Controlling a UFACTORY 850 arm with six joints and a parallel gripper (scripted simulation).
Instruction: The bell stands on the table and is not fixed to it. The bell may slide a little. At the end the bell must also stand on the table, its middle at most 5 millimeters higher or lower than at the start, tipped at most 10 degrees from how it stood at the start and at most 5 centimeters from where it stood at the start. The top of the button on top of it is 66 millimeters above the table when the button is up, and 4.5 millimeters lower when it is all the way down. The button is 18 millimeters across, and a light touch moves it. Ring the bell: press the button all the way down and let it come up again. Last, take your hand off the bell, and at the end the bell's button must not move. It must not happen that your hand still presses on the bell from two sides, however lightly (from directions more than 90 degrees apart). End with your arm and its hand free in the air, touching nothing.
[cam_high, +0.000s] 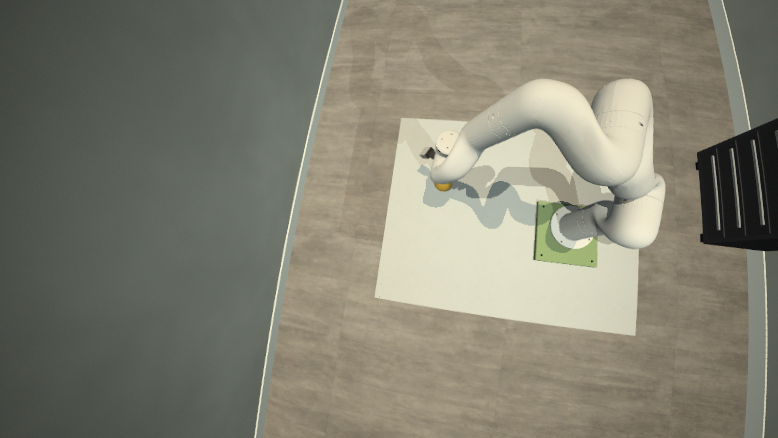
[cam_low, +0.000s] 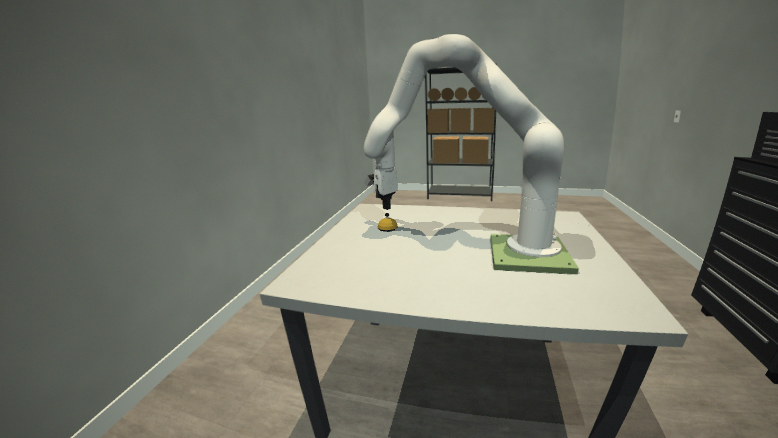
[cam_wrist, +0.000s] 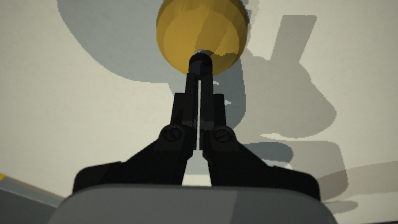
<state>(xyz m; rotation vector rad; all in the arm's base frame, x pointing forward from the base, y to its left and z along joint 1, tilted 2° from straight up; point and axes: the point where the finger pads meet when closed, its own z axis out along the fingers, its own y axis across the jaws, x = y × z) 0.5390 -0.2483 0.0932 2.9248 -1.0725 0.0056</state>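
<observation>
My hand is 50 mm above the button. Round my hand: bell: 70 mm below.
</observation>
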